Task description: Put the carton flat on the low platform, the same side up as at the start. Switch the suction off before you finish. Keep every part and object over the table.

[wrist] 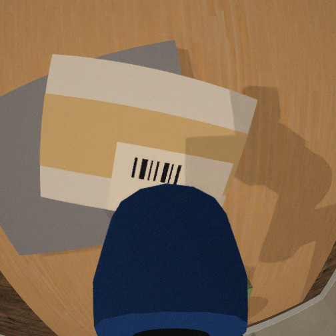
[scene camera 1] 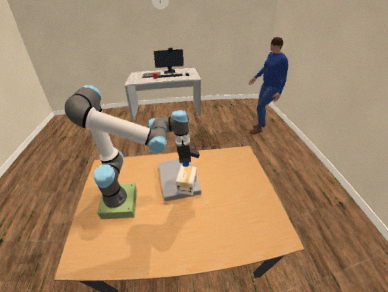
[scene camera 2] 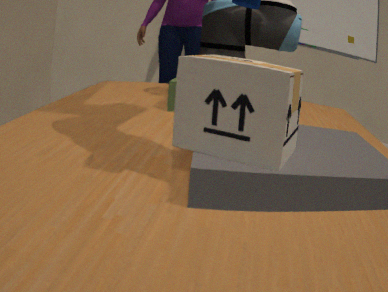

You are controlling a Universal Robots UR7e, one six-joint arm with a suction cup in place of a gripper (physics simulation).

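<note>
The carton is a white box with tan tape and a barcode label on top. Its black arrows point up in scene camera 2. It looks level on the low grey platform, turned at an angle to it. One end sticks out past the platform's edge, on the left in scene camera 2 and on the right in the wrist view. My gripper, a blue suction cup, is open and apart from the carton, above its top. The cup hides part of the label in the wrist view.
The arm's green base block stands on the wooden table. A white desk with a monitor stands by the back wall. A person in blue and a person in purple are beyond the table.
</note>
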